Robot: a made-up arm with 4 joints.
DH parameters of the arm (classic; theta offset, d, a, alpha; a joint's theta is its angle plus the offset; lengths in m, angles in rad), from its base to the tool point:
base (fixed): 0 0 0 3.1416
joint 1: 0 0.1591 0.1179 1.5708
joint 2: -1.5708 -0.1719 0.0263 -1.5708
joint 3: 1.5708 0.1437 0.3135 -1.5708
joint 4: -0.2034 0 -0.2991 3.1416
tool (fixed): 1.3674 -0.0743 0 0
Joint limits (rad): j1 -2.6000..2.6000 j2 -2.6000..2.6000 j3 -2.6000..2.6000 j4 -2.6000..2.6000
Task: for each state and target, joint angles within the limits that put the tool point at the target. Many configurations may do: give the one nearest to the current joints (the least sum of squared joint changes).
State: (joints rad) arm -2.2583 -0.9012 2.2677 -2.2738
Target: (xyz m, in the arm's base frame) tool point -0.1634 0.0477 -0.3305
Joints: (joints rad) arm -1.8693 -0.9724 2.5984 -1.3958
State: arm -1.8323 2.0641 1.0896 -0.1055
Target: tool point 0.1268 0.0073 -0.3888
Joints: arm -1.7414 1.9271 1.0560 0.6078
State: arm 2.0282 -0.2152 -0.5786 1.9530
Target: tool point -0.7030 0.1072 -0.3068
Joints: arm 2.5722 0.3522 -0.1804 1.6914
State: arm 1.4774 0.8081 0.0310 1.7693
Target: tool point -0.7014 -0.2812 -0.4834
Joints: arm 1.6483 1.3096 -0.3387 2.4906
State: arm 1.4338 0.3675 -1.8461 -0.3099
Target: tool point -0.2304 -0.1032 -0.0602
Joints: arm 1.5780 -0.0433 -1.8255 -0.3314
